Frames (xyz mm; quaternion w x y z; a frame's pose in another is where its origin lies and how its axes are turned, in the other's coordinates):
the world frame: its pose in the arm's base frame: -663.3 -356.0 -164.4 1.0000 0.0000 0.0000 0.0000
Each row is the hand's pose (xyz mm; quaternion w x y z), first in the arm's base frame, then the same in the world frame.
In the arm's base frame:
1: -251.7 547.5 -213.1 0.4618 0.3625 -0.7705 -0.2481
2: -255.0 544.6 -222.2 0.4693 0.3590 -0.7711 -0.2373
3: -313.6 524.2 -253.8 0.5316 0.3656 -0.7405 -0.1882
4: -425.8 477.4 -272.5 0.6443 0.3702 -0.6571 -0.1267
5: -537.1 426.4 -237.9 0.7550 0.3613 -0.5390 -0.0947
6: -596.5 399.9 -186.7 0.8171 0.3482 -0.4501 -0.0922
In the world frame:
1: 411.6 903.5 -48.7 0.4618 0.3625 -0.7705 -0.2481
2: 408.3 900.6 -57.8 0.4693 0.3590 -0.7711 -0.2373
3: 349.7 880.2 -89.4 0.5316 0.3656 -0.7405 -0.1882
4: 237.5 833.4 -108.1 0.6443 0.3702 -0.6571 -0.1267
5: 126.2 782.4 -73.5 0.7550 0.3613 -0.5390 -0.0947
6: 66.8 755.9 -22.3 0.8171 0.3482 -0.4501 -0.0922

